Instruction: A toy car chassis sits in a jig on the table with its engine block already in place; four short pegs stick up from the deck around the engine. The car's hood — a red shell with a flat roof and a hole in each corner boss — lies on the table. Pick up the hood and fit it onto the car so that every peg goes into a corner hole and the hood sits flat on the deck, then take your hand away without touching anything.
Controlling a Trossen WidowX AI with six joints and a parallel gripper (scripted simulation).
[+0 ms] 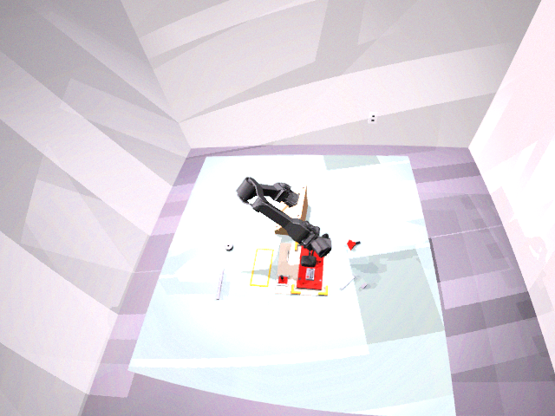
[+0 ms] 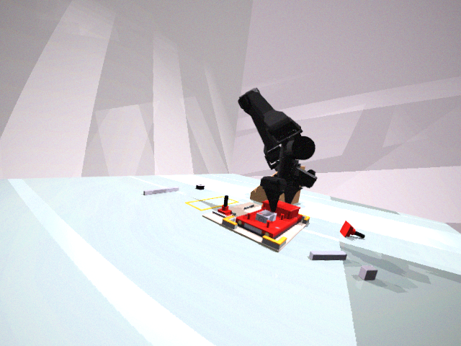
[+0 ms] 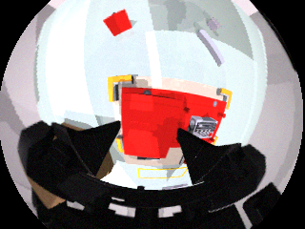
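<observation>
Now: the grey engine block 9 cm ahead of my gripper tip, 2 cm to the left of it and 1 cm below it. Also, from my gripper tip: red hood (1 cm above); grey bar (22 cm ahead, 38 cm to the right, 3 cm below); black tyre (3 cm ahead, 41 cm to the right, 3 cm below).
</observation>
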